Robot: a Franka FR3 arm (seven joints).
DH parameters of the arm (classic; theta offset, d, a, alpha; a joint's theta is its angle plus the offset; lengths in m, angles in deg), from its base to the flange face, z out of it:
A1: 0 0.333 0 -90
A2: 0 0 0 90
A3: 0 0.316 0.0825 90
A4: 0 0 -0.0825 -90
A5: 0 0.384 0 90
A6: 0 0 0.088 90
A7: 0 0.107 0 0
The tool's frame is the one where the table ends.
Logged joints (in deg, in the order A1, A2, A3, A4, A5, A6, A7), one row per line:
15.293, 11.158, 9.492, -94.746, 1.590, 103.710, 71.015
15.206, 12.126, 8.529, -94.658, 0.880, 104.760, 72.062
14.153, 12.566, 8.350, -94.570, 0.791, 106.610, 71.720
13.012, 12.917, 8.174, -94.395, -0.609, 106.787, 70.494
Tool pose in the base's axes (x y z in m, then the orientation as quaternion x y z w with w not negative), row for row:
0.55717, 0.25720, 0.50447, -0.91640, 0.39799, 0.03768, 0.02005
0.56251, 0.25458, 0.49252, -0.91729, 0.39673, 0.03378, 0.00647
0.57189, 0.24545, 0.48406, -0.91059, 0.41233, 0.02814, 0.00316
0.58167, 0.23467, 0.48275, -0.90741, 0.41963, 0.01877, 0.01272
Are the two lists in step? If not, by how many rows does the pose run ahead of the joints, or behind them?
The pose runs 1 row behind the joints: the pose in row i belongs to the joints in row i - 1.
